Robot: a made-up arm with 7 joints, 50 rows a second.
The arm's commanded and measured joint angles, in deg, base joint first. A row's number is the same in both.
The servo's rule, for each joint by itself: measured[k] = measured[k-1] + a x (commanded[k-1-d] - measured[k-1]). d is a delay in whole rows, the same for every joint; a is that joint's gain. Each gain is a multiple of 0.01, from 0.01 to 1. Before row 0 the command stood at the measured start. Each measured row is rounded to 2 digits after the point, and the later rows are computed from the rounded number. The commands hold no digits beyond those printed.
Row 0, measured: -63.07 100.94 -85.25 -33.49 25.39 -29.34 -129.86
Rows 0 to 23, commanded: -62.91 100.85 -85.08 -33.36 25.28 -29.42 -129.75; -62.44 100.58 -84.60 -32.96 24.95 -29.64 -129.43; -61.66 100.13 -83.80 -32.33 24.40 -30.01 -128.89; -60.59 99.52 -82.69 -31.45 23.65 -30.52 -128.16; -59.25 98.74 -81.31 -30.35 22.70 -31.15 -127.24; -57.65 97.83 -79.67 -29.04 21.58 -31.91 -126.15; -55.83 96.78 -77.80 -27.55 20.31 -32.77 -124.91; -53.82 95.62 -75.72 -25.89 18.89 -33.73 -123.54; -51.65 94.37 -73.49 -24.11 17.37 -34.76 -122.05; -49.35 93.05 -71.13 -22.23 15.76 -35.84 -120.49; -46.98 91.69 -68.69 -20.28 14.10 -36.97 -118.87; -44.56 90.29 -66.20 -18.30 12.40 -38.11 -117.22; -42.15 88.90 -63.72 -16.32 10.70 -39.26 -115.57; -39.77 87.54 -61.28 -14.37 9.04 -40.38 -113.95; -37.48 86.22 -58.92 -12.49 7.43 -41.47 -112.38; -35.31 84.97 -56.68 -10.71 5.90 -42.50 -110.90; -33.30 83.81 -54.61 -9.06 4.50 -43.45 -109.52; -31.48 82.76 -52.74 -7.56 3.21 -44.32 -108.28; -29.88 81.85 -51.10 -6.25 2.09 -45.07 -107.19; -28.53 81.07 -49.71 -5.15 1.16 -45.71 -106.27; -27.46 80.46 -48.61 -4.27 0.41 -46.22 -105.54; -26.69 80.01 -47.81 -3.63 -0.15 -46.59 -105.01; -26.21 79.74 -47.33 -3.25 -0.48 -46.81 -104.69; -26.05 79.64 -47.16 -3.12 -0.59 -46.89 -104.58
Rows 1 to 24, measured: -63.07 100.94 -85.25 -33.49 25.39 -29.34 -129.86; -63.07 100.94 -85.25 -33.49 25.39 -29.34 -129.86; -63.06 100.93 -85.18 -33.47 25.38 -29.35 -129.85; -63.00 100.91 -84.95 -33.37 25.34 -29.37 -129.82; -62.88 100.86 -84.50 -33.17 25.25 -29.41 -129.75; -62.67 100.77 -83.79 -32.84 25.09 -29.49 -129.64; -62.36 100.63 -82.82 -32.37 24.85 -29.61 -129.47; -61.94 100.43 -81.59 -31.74 24.52 -29.77 -129.24; -61.39 100.17 -80.11 -30.94 24.10 -29.98 -128.94; -60.71 99.85 -78.40 -29.98 23.58 -30.24 -128.56; -59.89 99.47 -76.49 -28.86 22.96 -30.56 -128.10; -58.94 99.02 -74.40 -27.60 22.24 -30.93 -127.57; -57.86 98.51 -72.17 -26.21 21.43 -31.35 -126.96; -56.66 97.93 -69.84 -24.71 20.53 -31.82 -126.28; -55.35 97.30 -67.45 -23.12 19.55 -32.34 -125.53; -53.95 96.62 -65.04 -21.46 18.50 -32.90 -124.72; -52.47 95.89 -62.65 -19.76 17.39 -33.50 -123.86; -50.93 95.13 -60.32 -18.04 16.24 -34.13 -122.95; -49.34 94.34 -58.09 -16.33 15.07 -34.78 -122.01; -47.73 93.53 -56.00 -14.66 13.88 -35.45 -121.05; -46.12 92.71 -54.09 -13.06 12.70 -36.12 -120.08; -44.54 91.90 -52.38 -11.56 11.55 -36.79 -119.11; -43.00 91.10 -50.91 -10.17 10.44 -37.45 -118.16; -41.53 90.32 -49.70 -8.93 9.38 -38.09 -117.24
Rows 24 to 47, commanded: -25.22 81.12 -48.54 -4.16 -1.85 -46.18 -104.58; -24.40 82.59 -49.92 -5.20 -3.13 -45.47 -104.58; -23.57 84.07 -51.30 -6.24 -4.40 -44.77 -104.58; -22.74 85.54 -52.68 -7.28 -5.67 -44.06 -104.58; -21.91 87.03 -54.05 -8.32 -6.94 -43.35 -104.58; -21.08 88.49 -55.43 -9.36 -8.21 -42.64 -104.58; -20.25 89.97 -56.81 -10.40 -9.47 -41.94 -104.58; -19.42 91.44 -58.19 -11.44 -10.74 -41.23 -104.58; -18.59 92.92 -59.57 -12.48 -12.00 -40.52 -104.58; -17.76 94.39 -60.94 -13.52 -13.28 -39.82 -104.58; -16.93 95.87 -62.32 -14.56 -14.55 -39.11 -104.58; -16.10 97.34 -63.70 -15.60 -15.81 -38.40 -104.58; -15.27 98.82 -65.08 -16.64 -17.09 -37.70 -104.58; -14.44 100.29 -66.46 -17.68 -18.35 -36.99 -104.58; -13.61 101.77 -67.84 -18.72 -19.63 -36.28 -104.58; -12.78 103.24 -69.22 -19.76 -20.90 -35.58 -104.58; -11.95 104.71 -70.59 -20.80 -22.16 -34.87 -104.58; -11.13 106.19 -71.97 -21.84 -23.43 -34.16 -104.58; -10.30 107.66 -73.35 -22.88 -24.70 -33.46 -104.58; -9.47 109.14 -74.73 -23.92 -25.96 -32.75 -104.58; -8.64 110.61 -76.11 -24.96 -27.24 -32.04 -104.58; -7.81 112.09 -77.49 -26.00 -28.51 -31.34 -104.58; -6.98 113.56 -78.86 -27.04 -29.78 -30.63 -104.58; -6.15 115.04 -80.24 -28.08 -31.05 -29.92 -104.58
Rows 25 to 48, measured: -40.15 89.58 -48.78 -7.85 8.39 -38.70 -116.36; -38.88 88.88 -48.15 -6.95 7.49 -39.27 -115.54; -37.65 88.34 -48.30 -6.42 6.56 -39.75 -114.77; -36.46 87.94 -48.93 -6.19 5.59 -40.15 -114.06; -35.30 87.67 -49.85 -6.20 4.59 -40.47 -113.40; -34.17 87.52 -50.95 -6.41 3.56 -40.72 -112.78; -33.07 87.49 -52.16 -6.77 2.51 -40.90 -112.21; -31.99 87.56 -53.44 -7.26 1.44 -41.02 -111.68; -30.93 87.73 -54.75 -7.86 0.35 -41.08 -111.18; -29.89 87.99 -56.09 -8.54 -0.76 -41.09 -110.72; -28.87 88.34 -57.45 -9.29 -1.88 -41.05 -110.29; -27.87 88.76 -58.81 -10.09 -3.02 -40.96 -109.89; -26.89 89.26 -60.18 -10.94 -4.17 -40.83 -109.52; -25.92 89.83 -61.55 -11.83 -5.33 -40.66 -109.17; -24.96 90.46 -62.93 -12.74 -6.51 -40.45 -108.85; -24.01 91.15 -64.31 -13.68 -7.69 -40.21 -108.55; -23.07 91.89 -65.69 -14.64 -8.88 -39.93 -108.27; -22.14 92.68 -67.07 -15.61 -10.08 -39.63 -108.01; -21.22 93.52 -68.44 -16.60 -11.29 -39.30 -107.77; -20.31 94.41 -69.82 -17.60 -12.50 -38.94 -107.55; -19.41 95.34 -71.20 -18.60 -13.72 -38.56 -107.34; -18.52 96.31 -72.58 -19.61 -14.94 -38.15 -107.15; -17.63 97.31 -73.96 -20.63 -16.17 -37.72 -106.97; -16.75 98.34 -75.34 -21.65 -17.40 -37.27 -106.80
